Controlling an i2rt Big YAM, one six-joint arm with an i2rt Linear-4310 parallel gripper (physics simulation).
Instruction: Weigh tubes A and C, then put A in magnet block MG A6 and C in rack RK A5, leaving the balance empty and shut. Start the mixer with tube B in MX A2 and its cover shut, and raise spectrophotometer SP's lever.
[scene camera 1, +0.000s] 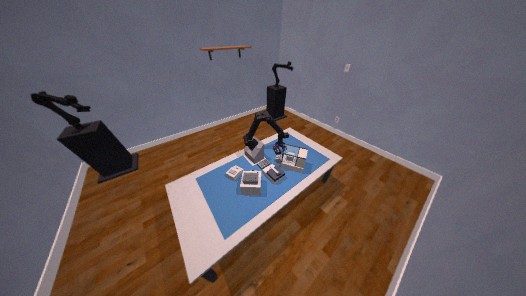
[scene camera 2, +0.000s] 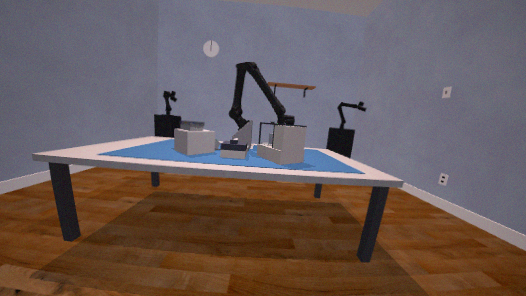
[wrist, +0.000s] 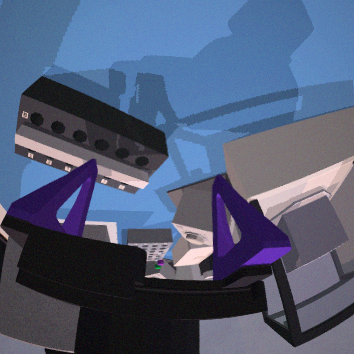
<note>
In view: the gripper (wrist: 155, 171), a balance (wrist: 290, 173), a white button box (wrist: 193, 217) and a spectrophotometer (wrist: 184, 252).
</note>
